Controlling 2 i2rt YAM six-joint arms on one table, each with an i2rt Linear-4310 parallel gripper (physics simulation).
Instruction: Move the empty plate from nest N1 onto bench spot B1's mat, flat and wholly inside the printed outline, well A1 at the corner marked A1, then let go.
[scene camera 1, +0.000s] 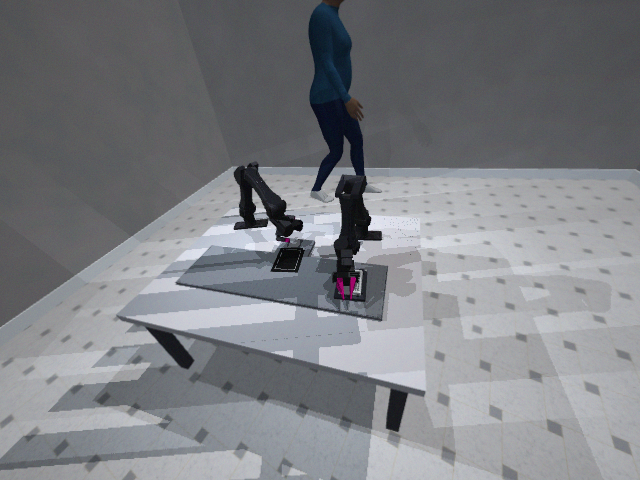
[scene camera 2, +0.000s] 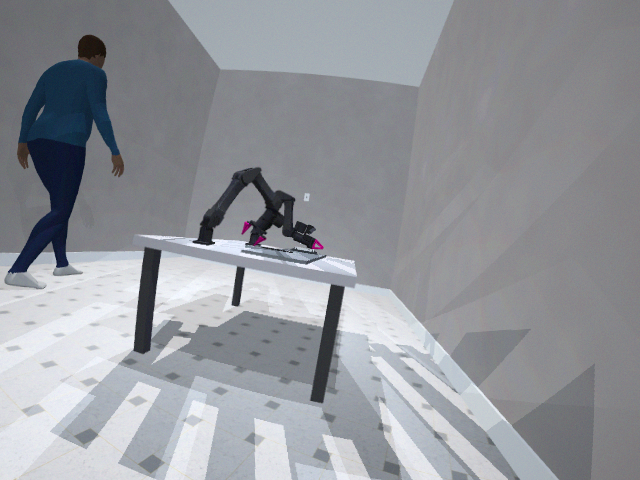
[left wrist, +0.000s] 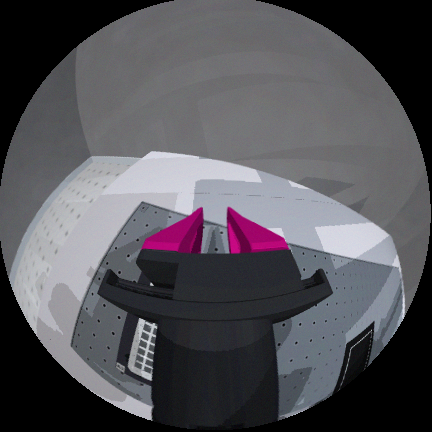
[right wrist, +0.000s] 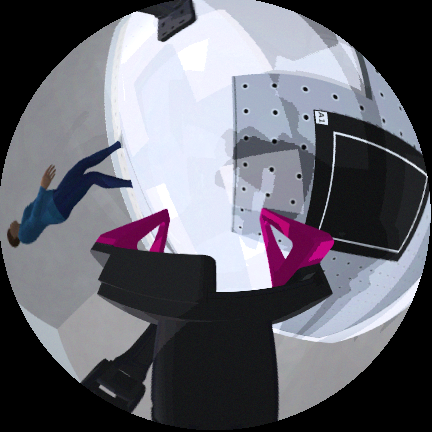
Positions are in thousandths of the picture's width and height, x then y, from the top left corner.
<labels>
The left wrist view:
left gripper: 497, 492
white well plate: 325, 832
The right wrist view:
right gripper: 497, 494
black outlined mat: 839, 450
</labels>
